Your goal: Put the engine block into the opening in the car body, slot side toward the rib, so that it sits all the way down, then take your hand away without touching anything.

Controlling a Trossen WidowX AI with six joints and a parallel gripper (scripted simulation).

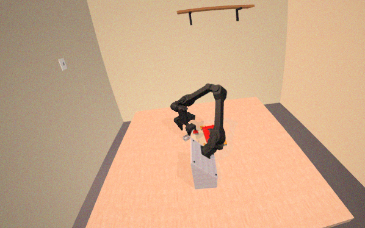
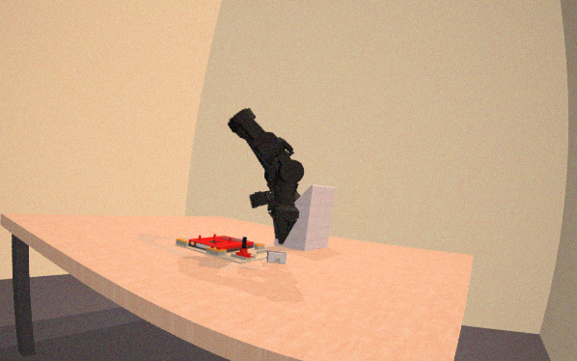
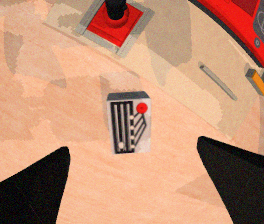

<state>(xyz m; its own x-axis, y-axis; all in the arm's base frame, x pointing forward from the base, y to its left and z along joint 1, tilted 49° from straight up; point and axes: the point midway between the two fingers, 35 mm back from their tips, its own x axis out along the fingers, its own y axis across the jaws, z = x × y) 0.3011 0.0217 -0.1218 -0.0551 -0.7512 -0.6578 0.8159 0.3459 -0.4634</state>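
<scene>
The grey engine block is 10 mm ahead of my gripper tip and 50 mm below it.
</scene>
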